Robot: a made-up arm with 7 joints. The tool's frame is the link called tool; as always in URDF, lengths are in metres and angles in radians. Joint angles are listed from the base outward.
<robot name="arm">
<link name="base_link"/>
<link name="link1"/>
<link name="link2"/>
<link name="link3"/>
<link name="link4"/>
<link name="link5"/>
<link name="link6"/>
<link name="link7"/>
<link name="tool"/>
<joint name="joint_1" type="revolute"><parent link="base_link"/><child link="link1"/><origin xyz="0 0 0.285"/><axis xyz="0 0 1"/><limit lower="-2.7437" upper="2.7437"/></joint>
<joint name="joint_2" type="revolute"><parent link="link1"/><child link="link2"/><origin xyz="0 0 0"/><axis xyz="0 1 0"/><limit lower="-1.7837" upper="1.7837"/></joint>
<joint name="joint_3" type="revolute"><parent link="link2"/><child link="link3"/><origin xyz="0 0 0.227"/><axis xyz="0 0 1"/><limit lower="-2.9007" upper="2.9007"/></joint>
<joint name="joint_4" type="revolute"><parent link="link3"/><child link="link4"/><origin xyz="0.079 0 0"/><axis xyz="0 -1 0"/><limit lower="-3.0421" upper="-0.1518"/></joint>
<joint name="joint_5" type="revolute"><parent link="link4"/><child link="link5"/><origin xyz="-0.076 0 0.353"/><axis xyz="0 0 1"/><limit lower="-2.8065" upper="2.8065"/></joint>
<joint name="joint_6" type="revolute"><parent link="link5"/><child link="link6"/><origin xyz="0 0 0"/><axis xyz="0 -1 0"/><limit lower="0.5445" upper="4.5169"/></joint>
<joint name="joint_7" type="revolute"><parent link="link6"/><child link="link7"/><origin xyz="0.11 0 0"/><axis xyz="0 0 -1"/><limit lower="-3.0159" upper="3.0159"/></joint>
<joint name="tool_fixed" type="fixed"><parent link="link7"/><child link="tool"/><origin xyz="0 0 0" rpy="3.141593 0 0"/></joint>
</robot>
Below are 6 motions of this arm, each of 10 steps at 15 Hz.
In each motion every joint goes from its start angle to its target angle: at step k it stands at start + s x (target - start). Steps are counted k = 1, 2, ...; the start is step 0. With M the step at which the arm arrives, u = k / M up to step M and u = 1 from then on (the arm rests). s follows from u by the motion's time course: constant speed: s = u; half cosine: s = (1 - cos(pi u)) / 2; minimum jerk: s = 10 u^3 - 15 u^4 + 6 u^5.
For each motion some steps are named. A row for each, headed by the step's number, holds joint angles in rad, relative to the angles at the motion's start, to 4 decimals.
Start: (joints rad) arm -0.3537 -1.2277 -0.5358 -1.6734 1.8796 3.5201 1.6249
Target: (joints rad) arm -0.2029 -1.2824 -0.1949 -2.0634 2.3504 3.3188 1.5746
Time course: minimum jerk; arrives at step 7
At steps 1, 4, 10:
1: 0.0035 -0.0013 0.0079 -0.0091 0.0110 -0.0047 -0.0012
4: 0.0953 -0.0346 0.2155 -0.2465 0.2976 -0.1272 -0.0318
10: 0.1508 -0.0547 0.3409 -0.3900 0.4708 -0.2013 -0.0503

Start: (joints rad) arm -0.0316 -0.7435 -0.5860 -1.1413 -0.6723 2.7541 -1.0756
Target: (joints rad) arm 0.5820 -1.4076 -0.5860 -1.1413 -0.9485 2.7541 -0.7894
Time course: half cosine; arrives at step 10
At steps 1, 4, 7, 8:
1: 0.0150 -0.0163 0.0000 0.0000 -0.0068 0.0000 0.0070
4: 0.2120 -0.2294 0.0000 0.0000 -0.0954 0.0000 0.0989
7: 0.4871 -0.5272 0.0000 0.0000 -0.2193 0.0000 0.2272
8: 0.5550 -0.6007 0.0000 0.0000 -0.2498 0.0000 0.2589

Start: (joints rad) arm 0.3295 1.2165 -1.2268 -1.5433 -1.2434 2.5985 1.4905
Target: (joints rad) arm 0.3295 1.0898 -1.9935 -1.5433 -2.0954 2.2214 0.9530
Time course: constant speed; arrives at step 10
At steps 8, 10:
8: 0.0000 -0.1014 -0.6134 0.0000 -0.6816 -0.3017 -0.4300
10: 0.0000 -0.1267 -0.7667 0.0000 -0.8520 -0.3771 -0.5375

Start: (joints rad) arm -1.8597 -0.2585 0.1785 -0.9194 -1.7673 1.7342 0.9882
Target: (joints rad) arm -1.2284 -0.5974 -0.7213 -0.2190 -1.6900 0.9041 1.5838
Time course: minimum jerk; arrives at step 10
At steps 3, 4, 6, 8, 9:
3: 0.1030 -0.0553 -0.1467 0.1142 0.0126 -0.1354 0.0971
4: 0.2004 -0.1076 -0.2856 0.2223 0.0245 -0.2635 0.1891
6: 0.4309 -0.2313 -0.6142 0.4781 0.0528 -0.5666 0.4065
8: 0.5947 -0.3193 -0.8477 0.6598 0.0728 -0.7820 0.5611
9: 0.6259 -0.3360 -0.8921 0.6944 0.0766 -0.8230 0.5905

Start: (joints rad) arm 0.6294 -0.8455 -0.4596 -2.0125 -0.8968 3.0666 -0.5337
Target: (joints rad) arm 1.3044 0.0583 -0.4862 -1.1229 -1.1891 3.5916 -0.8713
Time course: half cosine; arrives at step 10
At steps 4, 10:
4: 0.2332 0.3123 -0.0092 0.3073 -0.1010 0.1814 -0.1166
10: 0.6750 0.9038 -0.0266 0.8896 -0.2923 0.5250 -0.3376

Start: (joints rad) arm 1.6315 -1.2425 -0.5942 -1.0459 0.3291 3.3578 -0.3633
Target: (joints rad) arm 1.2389 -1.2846 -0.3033 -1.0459 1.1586 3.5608 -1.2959
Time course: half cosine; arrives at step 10
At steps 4, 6, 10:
4: -0.1356 -0.0145 0.1005 0.0000 0.2866 0.0701 -0.3222
6: -0.2570 -0.0276 0.1904 0.0000 0.5429 0.1329 -0.6104
10: -0.3926 -0.0421 0.2909 0.0000 0.8295 0.2030 -0.9326

